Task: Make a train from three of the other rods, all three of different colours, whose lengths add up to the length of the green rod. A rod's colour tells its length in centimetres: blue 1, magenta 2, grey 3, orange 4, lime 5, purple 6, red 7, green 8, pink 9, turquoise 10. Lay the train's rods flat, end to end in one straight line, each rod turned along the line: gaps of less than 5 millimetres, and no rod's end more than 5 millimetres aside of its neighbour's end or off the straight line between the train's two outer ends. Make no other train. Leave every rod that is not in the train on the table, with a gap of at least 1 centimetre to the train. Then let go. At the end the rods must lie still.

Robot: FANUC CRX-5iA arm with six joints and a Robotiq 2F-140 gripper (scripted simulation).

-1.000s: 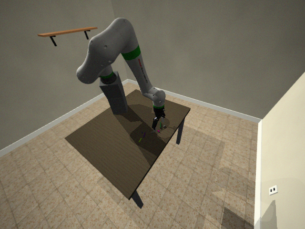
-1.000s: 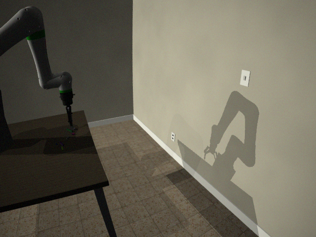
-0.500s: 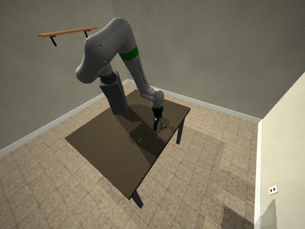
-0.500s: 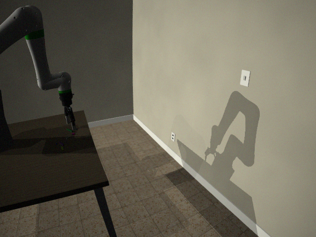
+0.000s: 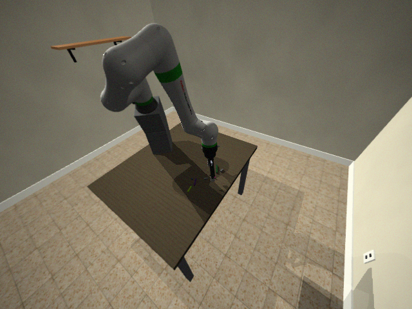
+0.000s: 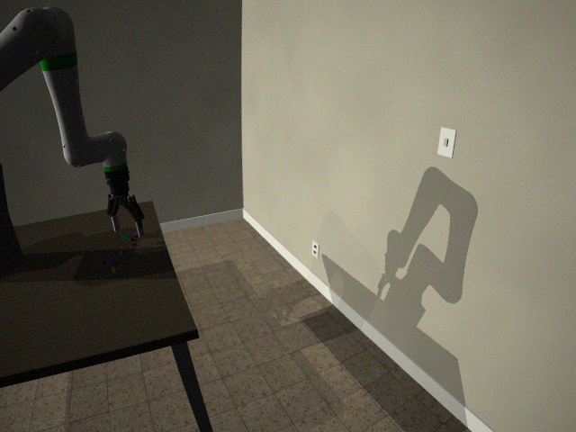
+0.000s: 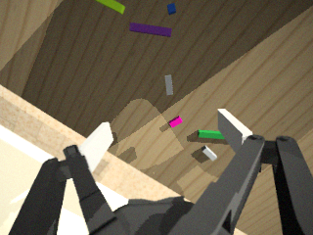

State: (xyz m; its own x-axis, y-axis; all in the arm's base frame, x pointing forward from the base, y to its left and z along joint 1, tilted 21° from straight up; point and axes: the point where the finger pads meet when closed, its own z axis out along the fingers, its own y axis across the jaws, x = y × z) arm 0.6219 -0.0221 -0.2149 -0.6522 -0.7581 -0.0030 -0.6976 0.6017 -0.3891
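The blue rod lies 120 mm behind my hand, 90 mm to the right of it and 80 mm below it. Also, from my hand: magenta rod: 80 mm below, 30 mm to the left, 10 mm ahead; green rod: 110 mm to the left, 80 mm below, 30 mm behind; purple rod: 90 mm to the right, 80 mm below, 80 mm behind.
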